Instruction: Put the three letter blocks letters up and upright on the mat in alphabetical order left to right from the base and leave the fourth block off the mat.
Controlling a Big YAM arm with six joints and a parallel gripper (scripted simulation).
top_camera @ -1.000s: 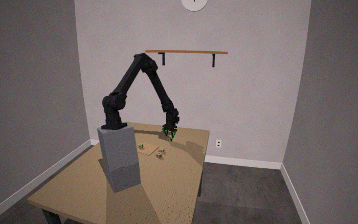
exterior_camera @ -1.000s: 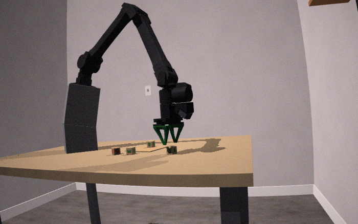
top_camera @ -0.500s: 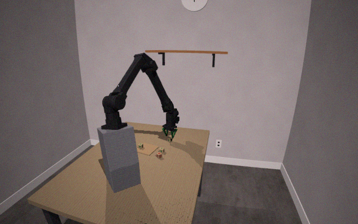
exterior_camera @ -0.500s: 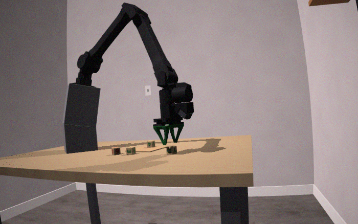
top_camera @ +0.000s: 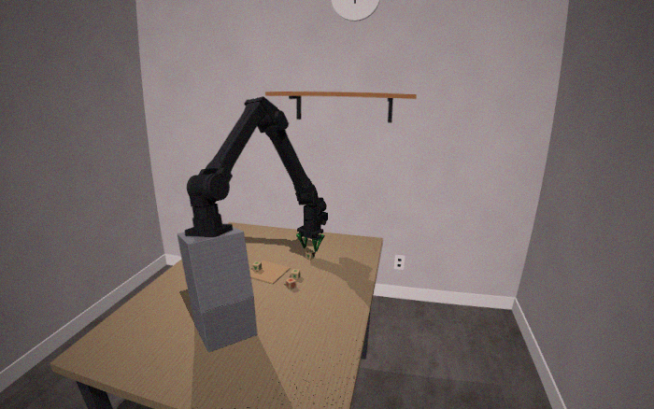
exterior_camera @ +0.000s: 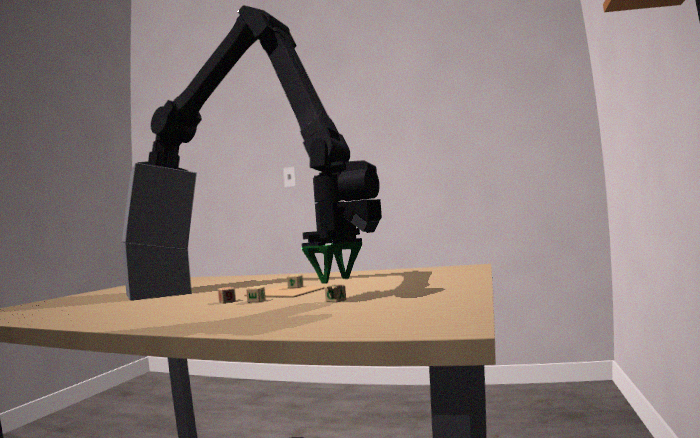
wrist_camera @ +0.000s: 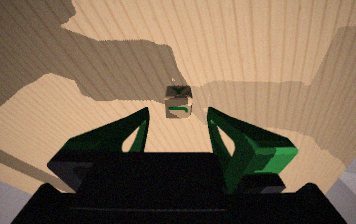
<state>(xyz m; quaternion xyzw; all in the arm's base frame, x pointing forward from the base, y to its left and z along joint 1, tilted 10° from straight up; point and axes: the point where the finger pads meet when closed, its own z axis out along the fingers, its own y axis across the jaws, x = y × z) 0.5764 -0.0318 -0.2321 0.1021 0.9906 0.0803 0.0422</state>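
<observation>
The green-lettered block is 30 mm below my hand. The rest, counted from my hand: dark block (200 mm behind, 150 mm to the left, 30 mm below); then pale mat (190 mm behind, 110 mm to the left, 50 mm below).
</observation>
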